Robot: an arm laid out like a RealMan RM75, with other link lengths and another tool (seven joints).
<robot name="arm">
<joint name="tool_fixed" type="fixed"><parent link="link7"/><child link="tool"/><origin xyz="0.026 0.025 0.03" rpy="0.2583 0 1.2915"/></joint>
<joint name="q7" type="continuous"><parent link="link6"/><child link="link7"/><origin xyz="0 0 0.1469" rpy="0 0 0"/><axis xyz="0 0 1"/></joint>
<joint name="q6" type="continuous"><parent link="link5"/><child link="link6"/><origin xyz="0 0 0" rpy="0 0 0"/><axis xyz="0 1 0"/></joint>
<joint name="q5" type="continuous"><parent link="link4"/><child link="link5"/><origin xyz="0 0 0.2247" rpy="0 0 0"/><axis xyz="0 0 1"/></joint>
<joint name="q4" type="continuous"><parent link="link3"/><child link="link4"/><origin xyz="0 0 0" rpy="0 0 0"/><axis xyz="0 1 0"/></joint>
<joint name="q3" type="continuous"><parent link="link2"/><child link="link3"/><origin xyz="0 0 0.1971" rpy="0 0 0"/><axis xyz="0 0 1"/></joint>
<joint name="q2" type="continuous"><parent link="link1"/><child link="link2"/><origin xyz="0 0 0" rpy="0 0 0"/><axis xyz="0 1 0"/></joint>
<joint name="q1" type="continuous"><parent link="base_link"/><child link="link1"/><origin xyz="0 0 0.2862" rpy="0 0 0"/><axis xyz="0 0 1"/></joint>
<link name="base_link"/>
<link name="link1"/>
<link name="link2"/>
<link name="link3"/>
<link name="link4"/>
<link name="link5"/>
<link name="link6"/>
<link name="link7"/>
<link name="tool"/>
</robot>
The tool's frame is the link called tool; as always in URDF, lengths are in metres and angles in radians. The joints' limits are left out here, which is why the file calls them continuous.
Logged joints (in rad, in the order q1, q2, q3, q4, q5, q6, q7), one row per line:
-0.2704 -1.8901 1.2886 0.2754 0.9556 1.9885 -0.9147
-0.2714 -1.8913 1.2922 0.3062 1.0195 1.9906 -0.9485
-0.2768 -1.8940 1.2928 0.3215 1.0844 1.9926 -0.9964
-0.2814 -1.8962 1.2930 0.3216 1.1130 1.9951 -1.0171
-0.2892 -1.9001 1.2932 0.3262 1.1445 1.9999 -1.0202
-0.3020 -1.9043 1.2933 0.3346 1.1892 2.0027 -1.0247
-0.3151 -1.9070 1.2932 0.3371 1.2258 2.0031 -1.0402
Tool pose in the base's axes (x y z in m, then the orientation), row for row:
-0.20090 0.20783 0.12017 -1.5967 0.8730 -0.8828
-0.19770 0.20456 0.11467 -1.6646 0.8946 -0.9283
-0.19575 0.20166 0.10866 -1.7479 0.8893 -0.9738
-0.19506 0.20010 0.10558 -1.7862 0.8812 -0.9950
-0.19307 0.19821 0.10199 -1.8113 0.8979 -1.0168
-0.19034 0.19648 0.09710 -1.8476 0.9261 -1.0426
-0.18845 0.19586 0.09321 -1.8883 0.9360 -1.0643
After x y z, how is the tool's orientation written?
As a rotation vector, in radians.
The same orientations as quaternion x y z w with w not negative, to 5 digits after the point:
-0.66906 0.36581 -0.36992 0.53076
-0.68687 0.36914 -0.38305 0.49520
-0.70954 0.36100 -0.39530 0.45823
-0.71973 0.35507 -0.40093 0.44177
-0.72441 0.35911 -0.40666 0.42533
-0.73093 0.36638 -0.41246 0.40172
-0.73963 0.36663 -0.41688 0.38044

